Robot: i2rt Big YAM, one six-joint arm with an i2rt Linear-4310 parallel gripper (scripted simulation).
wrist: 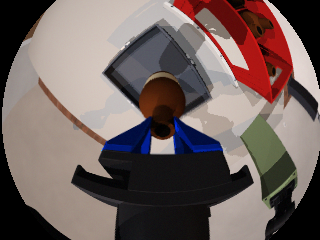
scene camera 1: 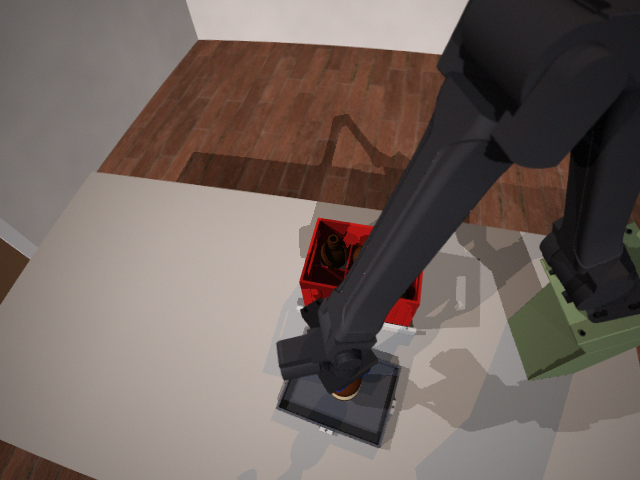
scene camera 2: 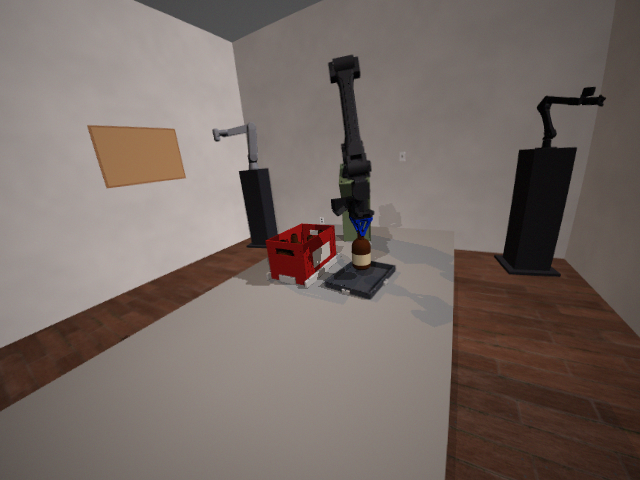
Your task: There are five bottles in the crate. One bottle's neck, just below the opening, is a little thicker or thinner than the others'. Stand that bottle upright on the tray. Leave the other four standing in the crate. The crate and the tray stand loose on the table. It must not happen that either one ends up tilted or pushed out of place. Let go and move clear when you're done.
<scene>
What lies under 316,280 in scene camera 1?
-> A crate.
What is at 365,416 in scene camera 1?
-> A dark grey tray.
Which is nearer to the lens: the bottle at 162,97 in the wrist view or the dark grey tray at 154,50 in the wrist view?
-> The bottle.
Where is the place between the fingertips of my gripper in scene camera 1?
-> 344,373
</scene>
